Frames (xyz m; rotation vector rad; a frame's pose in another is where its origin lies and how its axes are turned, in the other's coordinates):
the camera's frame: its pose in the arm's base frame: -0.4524 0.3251 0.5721 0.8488 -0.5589 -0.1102
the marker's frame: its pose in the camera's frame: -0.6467 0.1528 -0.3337 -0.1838 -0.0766 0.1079
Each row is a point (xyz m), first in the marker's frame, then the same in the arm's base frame.
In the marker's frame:
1: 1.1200 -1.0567 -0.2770
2: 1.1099 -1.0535 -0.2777
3: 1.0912 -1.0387 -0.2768
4: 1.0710 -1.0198 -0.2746
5: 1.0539 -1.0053 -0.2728
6: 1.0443 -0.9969 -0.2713
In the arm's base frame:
1: 0.3231 -0.1635 0.0565
2: 0.3152 -0.1578 0.0525
3: 0.2981 -0.1412 0.0516
4: 0.2785 -0.1215 0.0530
5: 0.2622 -0.1060 0.0533
6: 0.2528 -0.0974 0.0539

